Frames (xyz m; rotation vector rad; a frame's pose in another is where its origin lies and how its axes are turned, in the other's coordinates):
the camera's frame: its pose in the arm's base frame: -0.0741 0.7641 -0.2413 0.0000 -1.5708 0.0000
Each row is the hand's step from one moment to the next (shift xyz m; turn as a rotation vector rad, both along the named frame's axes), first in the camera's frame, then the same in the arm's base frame.
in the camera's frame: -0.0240 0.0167 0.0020 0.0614 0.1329 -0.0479
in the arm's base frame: -0.0020 0.0167 -0.0240 0.0479 0.1329 0.0614
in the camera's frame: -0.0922 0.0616 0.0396 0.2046 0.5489 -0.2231
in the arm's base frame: -0.0396 0.0616 -0.0922 0.2231 0.5489 0.2046
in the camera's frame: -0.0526 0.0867 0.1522 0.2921 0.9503 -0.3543
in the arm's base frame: -0.1522 0.0867 -0.0526 0.3543 0.9503 0.2921
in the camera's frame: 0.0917 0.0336 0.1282 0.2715 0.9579 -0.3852
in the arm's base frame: -0.1282 0.0336 0.0917 0.3852 0.9579 0.2715
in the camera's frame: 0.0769 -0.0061 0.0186 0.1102 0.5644 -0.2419
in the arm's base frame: -0.0186 -0.0061 0.0769 0.2419 0.5644 0.1102
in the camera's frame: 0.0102 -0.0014 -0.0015 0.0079 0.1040 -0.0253
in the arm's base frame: 0.0015 -0.0014 0.0102 0.0253 0.1040 0.0079
